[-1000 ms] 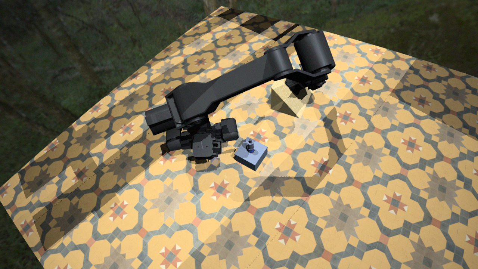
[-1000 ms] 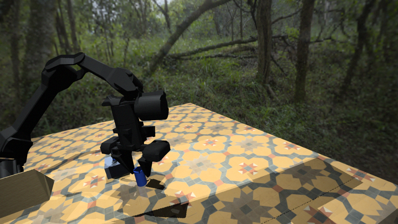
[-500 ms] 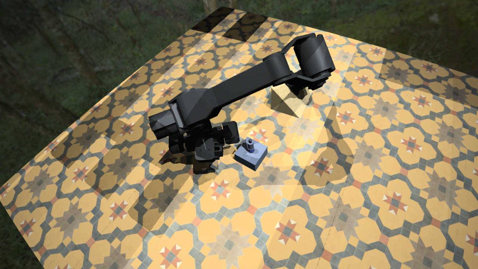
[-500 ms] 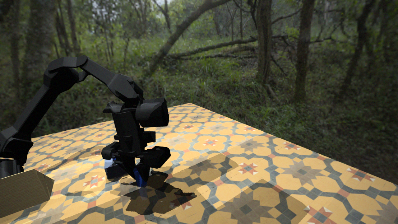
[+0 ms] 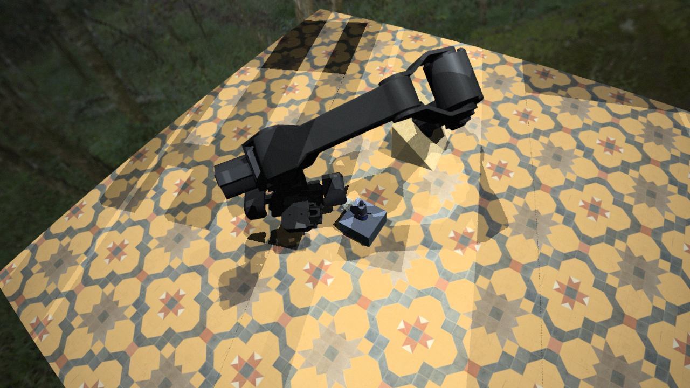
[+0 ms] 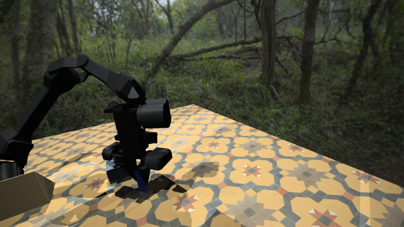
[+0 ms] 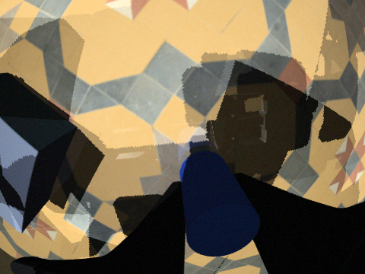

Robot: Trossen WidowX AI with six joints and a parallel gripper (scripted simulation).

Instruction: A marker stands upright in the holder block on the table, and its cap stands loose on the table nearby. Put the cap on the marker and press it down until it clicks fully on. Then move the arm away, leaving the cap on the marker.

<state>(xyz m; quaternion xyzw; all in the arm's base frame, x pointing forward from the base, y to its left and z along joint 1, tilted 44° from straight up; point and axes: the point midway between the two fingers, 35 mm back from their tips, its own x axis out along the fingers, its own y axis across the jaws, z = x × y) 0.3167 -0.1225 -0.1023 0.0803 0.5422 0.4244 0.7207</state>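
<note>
Right now my gripper tip is 3 cm past the grey-blue holder block and 12 cm to the right of it. Round my gripper tip: blue marker cap: 1 cm above.
</note>
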